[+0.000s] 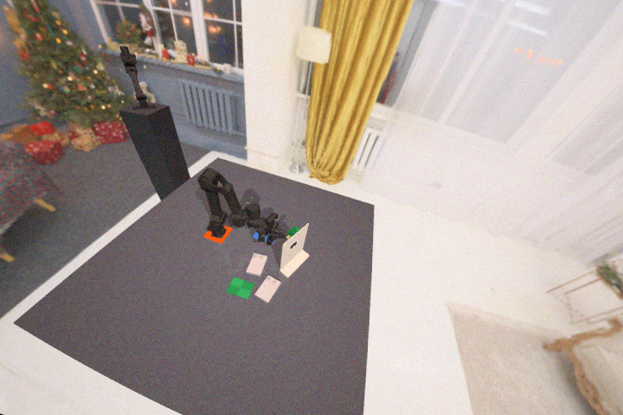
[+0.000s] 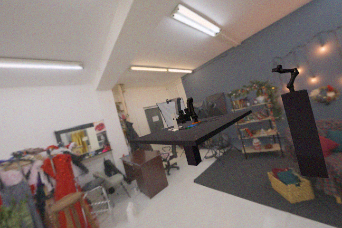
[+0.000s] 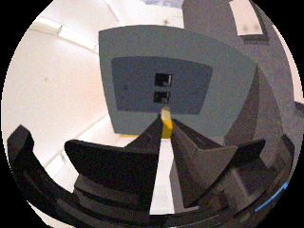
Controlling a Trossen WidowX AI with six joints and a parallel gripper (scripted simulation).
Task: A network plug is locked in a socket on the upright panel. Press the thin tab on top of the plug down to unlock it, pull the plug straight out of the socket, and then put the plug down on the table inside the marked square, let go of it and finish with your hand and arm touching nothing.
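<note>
Right now my gripper tip is 13 cm past the marked square, 11 cm to the right of it and 15 cm above it. Round my gripper tip: upright panel: 4 cm ahead, 4 cm to the right, 5 cm below.
</note>
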